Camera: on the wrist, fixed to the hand. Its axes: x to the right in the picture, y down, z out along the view.
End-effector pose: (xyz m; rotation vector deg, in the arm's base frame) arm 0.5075 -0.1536 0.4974 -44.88 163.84 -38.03
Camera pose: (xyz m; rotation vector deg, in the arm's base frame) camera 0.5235 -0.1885 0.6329 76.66 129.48 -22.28
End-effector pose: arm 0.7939 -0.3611 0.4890 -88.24 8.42 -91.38
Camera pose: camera 0.6589 -0.3589 0.5289 -48.78 54.47 -12.94
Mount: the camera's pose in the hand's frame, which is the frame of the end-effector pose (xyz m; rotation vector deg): 0.0060 -0.0935 -0.1051 5.20 -5.18 91.81
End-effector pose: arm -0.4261 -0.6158 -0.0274 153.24 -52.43 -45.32
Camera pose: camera -0.3169 -0.5438 0.0248 63.54 -139.97 -21.65
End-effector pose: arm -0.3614 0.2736 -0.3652 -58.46 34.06 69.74
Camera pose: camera -0.2564 0.1827 -0.3886 -12.82 84.82 144.81
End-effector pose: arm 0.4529 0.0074 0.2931 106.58 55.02 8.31
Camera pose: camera 0.3543 0.1046 0.2674 128.68 -44.99 53.86
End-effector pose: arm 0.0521 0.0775 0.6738 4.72 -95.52 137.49
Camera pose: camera 0.0740 0.2074 0.7234 47.78 52.54 -91.01
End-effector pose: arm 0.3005 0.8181 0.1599 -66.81 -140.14 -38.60
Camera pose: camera 0.2338 0.7124 0.2248 -139.85 -49.37 1.78
